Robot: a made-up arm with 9 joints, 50 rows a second.
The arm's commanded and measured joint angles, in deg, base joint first. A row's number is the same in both.
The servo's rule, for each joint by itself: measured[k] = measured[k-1] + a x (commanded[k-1-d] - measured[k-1]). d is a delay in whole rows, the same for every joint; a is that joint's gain. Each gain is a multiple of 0.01, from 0.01 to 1. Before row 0 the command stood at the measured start. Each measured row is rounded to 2 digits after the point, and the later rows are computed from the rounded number. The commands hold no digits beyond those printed.
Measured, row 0: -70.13 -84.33 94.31 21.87 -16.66 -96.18 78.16 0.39 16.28
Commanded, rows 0 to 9: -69.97 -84.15 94.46 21.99 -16.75 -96.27 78.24 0.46 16.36; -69.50 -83.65 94.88 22.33 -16.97 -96.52 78.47 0.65 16.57; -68.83 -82.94 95.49 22.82 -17.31 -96.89 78.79 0.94 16.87; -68.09 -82.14 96.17 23.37 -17.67 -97.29 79.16 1.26 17.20; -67.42 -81.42 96.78 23.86 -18.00 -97.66 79.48 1.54 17.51; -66.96 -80.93 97.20 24.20 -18.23 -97.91 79.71 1.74 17.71; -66.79 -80.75 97.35 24.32 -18.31 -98.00 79.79 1.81 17.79; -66.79 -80.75 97.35 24.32 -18.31 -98.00 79.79 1.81 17.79; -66.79 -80.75 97.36 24.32 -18.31 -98.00 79.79 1.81 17.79; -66.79 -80.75 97.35 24.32 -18.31 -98.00 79.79 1.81 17.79
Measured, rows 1 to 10: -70.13 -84.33 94.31 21.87 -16.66 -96.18 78.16 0.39 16.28; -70.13 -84.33 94.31 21.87 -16.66 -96.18 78.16 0.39 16.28; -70.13 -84.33 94.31 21.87 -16.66 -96.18 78.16 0.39 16.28; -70.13 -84.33 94.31 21.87 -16.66 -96.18 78.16 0.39 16.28; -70.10 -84.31 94.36 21.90 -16.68 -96.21 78.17 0.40 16.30; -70.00 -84.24 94.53 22.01 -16.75 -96.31 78.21 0.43 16.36; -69.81 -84.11 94.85 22.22 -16.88 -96.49 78.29 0.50 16.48; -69.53 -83.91 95.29 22.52 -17.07 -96.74 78.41 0.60 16.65; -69.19 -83.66 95.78 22.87 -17.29 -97.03 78.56 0.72 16.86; -68.83 -83.39 96.25 23.22 -17.52 -97.30 78.72 0.85 17.06
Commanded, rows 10 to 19: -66.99 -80.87 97.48 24.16 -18.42 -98.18 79.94 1.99 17.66; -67.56 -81.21 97.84 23.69 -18.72 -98.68 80.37 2.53 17.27; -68.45 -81.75 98.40 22.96 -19.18 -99.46 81.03 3.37 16.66; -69.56 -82.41 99.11 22.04 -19.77 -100.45 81.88 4.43 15.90; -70.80 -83.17 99.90 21.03 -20.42 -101.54 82.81 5.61 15.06; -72.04 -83.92 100.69 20.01 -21.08 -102.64 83.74 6.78 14.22; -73.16 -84.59 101.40 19.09 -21.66 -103.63 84.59 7.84 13.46; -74.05 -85.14 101.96 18.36 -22.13 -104.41 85.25 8.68 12.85; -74.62 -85.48 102.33 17.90 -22.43 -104.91 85.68 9.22 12.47; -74.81 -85.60 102.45 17.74 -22.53 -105.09 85.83 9.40 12.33
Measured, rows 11 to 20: -68.50 -83.13 96.61 23.51 -17.71 -97.52 78.87 0.97 17.24; -68.23 -82.89 96.85 23.72 -17.85 -97.67 79.00 1.08 17.37; -68.00 -82.68 97.02 23.88 -17.96 -97.77 79.11 1.17 17.47; -67.81 -82.49 97.13 23.99 -18.04 -97.84 79.21 1.25 17.55; -67.68 -82.33 97.25 24.03 -18.13 -97.95 79.31 1.35 17.58; -67.66 -82.22 97.44 23.94 -18.27 -98.18 79.46 1.50 17.51; -67.79 -82.17 97.76 23.69 -18.49 -98.58 79.68 1.74 17.31; -68.07 -82.19 98.21 23.26 -18.80 -99.16 79.99 2.09 16.97; -68.51 -82.29 98.77 22.68 -19.19 -99.90 80.38 2.55 16.51; -69.07 -82.45 99.40 21.99 -19.64 -100.75 80.85 3.10 15.96
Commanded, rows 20 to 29: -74.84 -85.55 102.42 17.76 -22.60 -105.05 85.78 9.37 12.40; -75.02 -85.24 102.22 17.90 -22.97 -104.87 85.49 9.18 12.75; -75.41 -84.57 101.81 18.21 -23.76 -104.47 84.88 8.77 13.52; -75.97 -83.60 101.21 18.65 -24.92 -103.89 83.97 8.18 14.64; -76.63 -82.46 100.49 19.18 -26.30 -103.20 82.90 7.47 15.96; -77.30 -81.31 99.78 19.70 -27.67 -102.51 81.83 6.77 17.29; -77.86 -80.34 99.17 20.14 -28.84 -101.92 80.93 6.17 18.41; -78.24 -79.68 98.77 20.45 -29.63 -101.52 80.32 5.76 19.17; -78.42 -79.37 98.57 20.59 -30.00 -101.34 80.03 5.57 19.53; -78.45 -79.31 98.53 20.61 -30.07 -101.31 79.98 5.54 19.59
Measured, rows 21 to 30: -69.72 -82.66 100.06 21.24 -20.12 -101.64 81.37 3.72 15.36; -70.41 -82.91 100.69 20.49 -20.60 -102.50 81.91 4.36 14.76; -71.08 -83.17 101.23 19.82 -21.04 -103.25 82.44 4.99 14.21; -71.68 -83.41 101.63 19.28 -21.40 -103.82 82.91 5.56 13.76; -72.19 -83.62 101.89 18.88 -21.69 -104.20 83.31 6.06 13.43; -72.64 -83.78 102.00 18.63 -22.00 -104.41 83.62 6.47 13.27; -73.08 -83.86 101.94 18.52 -22.42 -104.43 83.80 6.77 13.33; -73.54 -83.83 101.70 18.55 -23.02 -104.26 83.82 6.95 13.64; -74.03 -83.69 101.30 18.71 -23.81 -103.93 83.69 7.02 14.20; -74.55 -83.45 100.80 18.97 -24.74 -103.49 83.43 6.99 14.94
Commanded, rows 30 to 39: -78.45 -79.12 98.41 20.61 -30.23 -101.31 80.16 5.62 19.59; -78.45 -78.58 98.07 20.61 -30.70 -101.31 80.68 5.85 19.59; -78.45 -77.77 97.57 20.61 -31.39 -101.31 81.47 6.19 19.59; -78.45 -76.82 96.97 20.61 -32.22 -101.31 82.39 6.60 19.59; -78.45 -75.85 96.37 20.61 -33.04 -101.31 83.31 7.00 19.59; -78.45 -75.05 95.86 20.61 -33.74 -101.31 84.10 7.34 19.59; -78.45 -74.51 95.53 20.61 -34.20 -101.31 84.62 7.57 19.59; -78.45 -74.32 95.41 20.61 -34.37 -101.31 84.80 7.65 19.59; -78.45 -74.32 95.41 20.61 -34.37 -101.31 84.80 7.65 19.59; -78.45 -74.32 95.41 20.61 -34.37 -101.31 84.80 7.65 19.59
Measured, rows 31 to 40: -75.08 -83.14 100.26 19.27 -25.72 -103.00 83.08 6.88 15.77; -75.59 -82.79 99.77 19.58 -26.66 -102.54 82.69 6.73 16.59; -76.04 -82.45 99.37 19.84 -27.46 -102.17 82.32 6.58 17.30; -76.43 -82.14 99.09 20.04 -28.09 -101.90 81.99 6.44 17.85; -76.75 -81.84 98.87 20.19 -28.60 -101.72 81.73 6.33 18.27; -77.02 -81.51 98.61 20.30 -29.10 -101.59 81.58 6.27 18.59; -77.25 -81.14 98.27 20.38 -29.65 -101.50 81.56 6.26 18.83; -77.44 -80.71 97.84 20.44 -30.27 -101.44 81.68 6.30 19.01; -77.60 -80.22 97.35 20.48 -30.93 -101.40 81.91 6.39 19.15; -77.74 -79.70 96.86 20.51 -31.60 -101.37 82.22 6.51 19.26
